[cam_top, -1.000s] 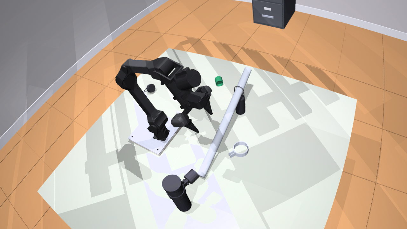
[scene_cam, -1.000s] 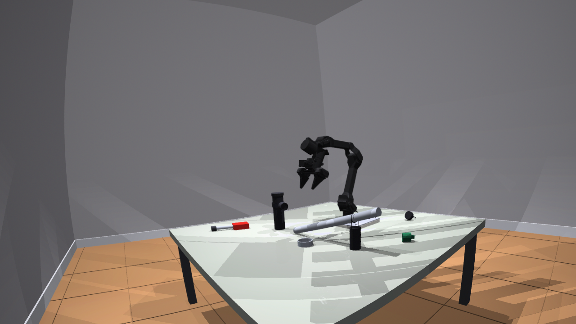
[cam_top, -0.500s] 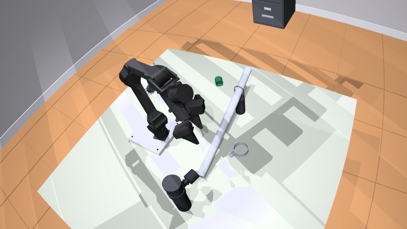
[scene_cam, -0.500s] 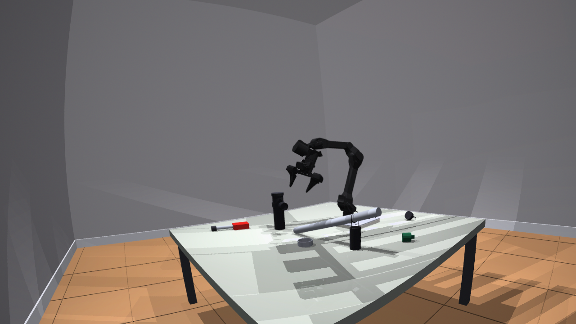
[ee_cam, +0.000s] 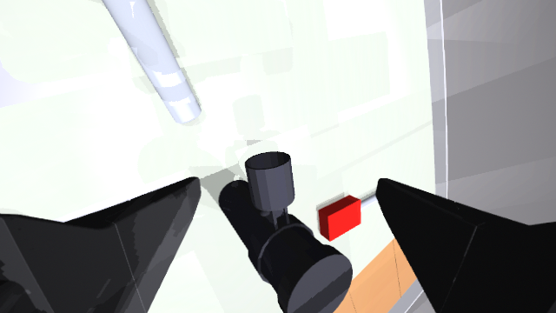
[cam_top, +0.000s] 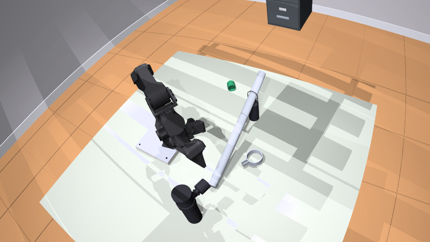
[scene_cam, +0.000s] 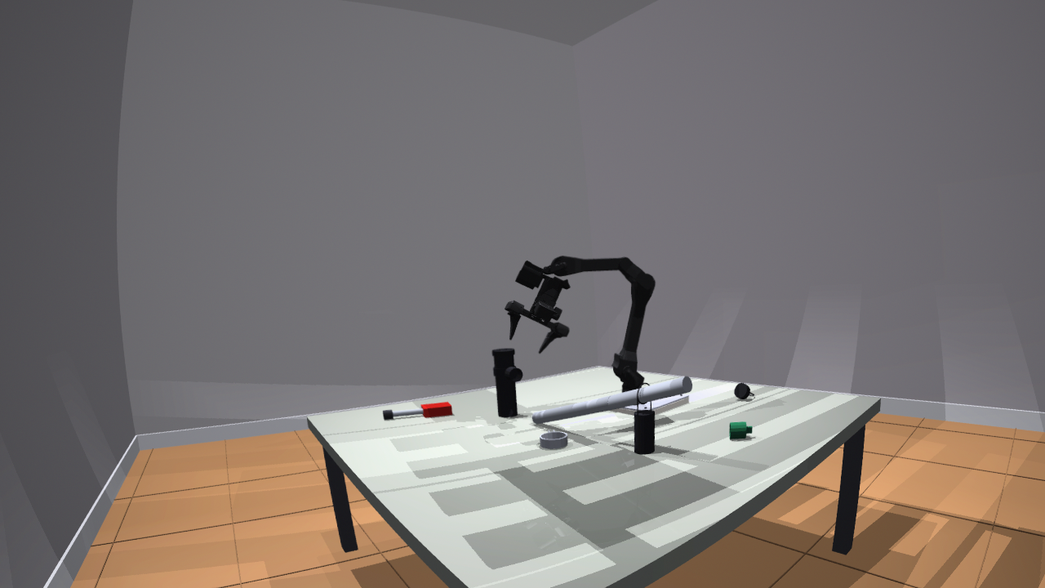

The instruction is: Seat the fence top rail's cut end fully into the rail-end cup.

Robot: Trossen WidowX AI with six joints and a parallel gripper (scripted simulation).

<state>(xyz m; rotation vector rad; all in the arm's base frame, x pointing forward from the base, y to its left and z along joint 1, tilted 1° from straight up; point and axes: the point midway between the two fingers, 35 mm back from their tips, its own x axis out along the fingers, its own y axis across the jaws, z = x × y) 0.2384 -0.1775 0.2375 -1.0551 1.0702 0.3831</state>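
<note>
The dark rail-end cup is 8 cm below my gripper tip and 5 cm to the right of it. From my gripper tip the other things lie so: small dark post (43 cm to the left, 12 cm below, 6 cm ahead); then green fitting (61 cm to the left, 20 cm below, 11 cm behind); then red-handled tool (35 cm to the right, 21 cm below, 18 cm ahead).
</note>
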